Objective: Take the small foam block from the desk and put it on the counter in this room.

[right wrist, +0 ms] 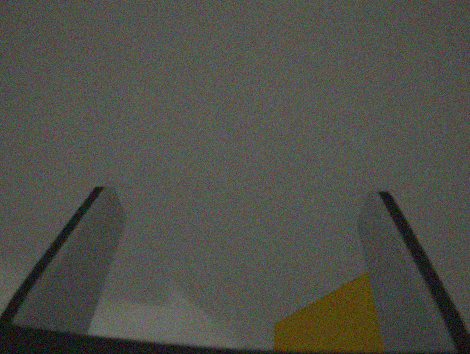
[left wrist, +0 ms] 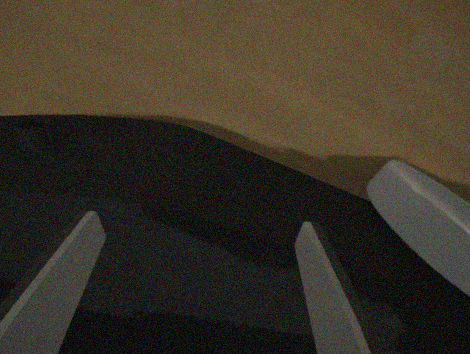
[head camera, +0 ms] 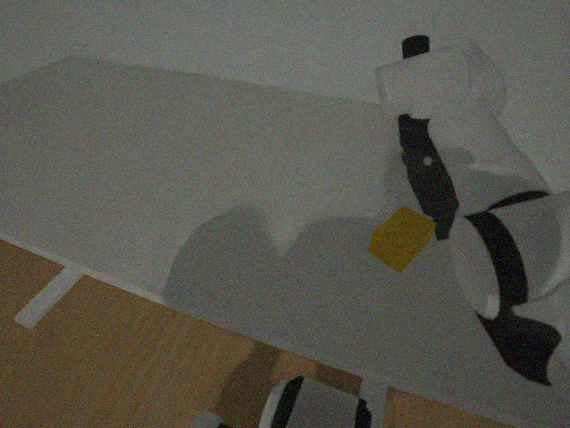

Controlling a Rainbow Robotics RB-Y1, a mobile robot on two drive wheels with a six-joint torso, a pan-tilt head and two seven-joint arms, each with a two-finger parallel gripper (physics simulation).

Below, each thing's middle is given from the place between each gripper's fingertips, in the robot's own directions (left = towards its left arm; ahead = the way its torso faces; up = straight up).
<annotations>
Now: the yellow foam block (head camera: 400, 238) 490 mm ahead of my left hand, 450 mm to the right of it and 550 mm above it.
I see my right gripper 8 cm to the right of the yellow foam block, 8 cm past it and 2 cm below it.
</annotations>
